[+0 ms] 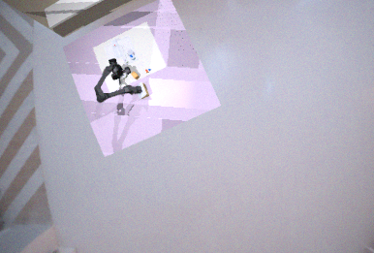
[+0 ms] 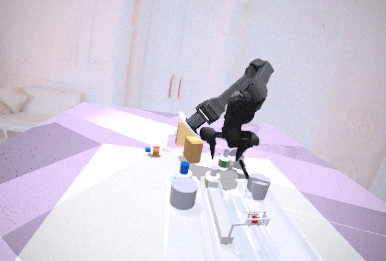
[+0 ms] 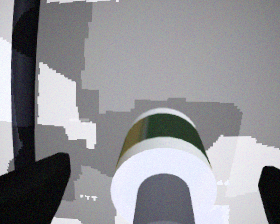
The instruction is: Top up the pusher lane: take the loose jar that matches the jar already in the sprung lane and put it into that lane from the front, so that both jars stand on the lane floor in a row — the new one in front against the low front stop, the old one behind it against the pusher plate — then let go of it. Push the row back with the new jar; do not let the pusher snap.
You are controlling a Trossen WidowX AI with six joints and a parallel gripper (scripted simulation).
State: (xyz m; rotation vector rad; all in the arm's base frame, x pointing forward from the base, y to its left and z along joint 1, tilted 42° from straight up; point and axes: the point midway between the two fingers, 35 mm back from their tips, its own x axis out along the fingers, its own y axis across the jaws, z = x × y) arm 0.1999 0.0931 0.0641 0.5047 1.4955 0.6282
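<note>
Now: the dark rod 7 cm to the left of my gripper tip, 2 cm below it and 2 cm ahead of it. Round my gripper tip: tan box 10 cm to the right, 4 cm behind, 1 cm above; then clear lane 28 cm ahead, 3 cm to the right, 1 cm below.
</note>
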